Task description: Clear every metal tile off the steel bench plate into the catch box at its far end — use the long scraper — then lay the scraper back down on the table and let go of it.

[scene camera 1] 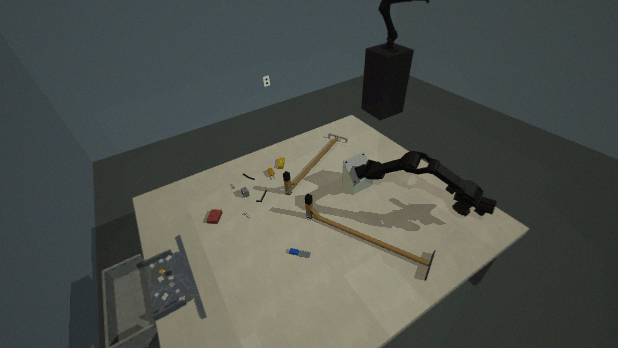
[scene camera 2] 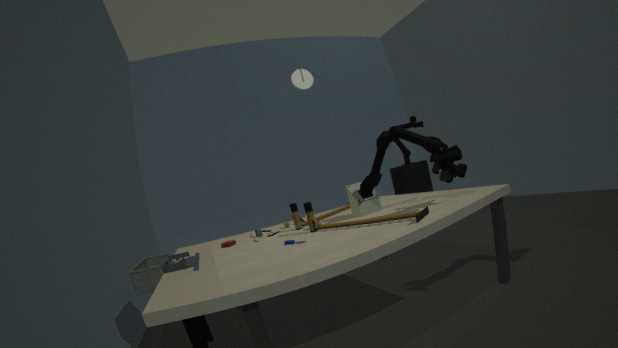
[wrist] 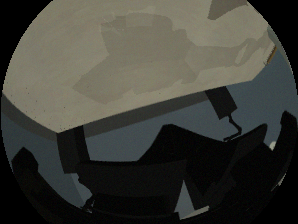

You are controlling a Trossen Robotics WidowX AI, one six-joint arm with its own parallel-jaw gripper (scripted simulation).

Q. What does my gripper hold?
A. Nothing.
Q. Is my gripper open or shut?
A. Shut.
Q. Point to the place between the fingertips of my gripper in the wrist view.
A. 167, 129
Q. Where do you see a long scraper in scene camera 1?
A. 310, 211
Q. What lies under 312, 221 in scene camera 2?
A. A long scraper.
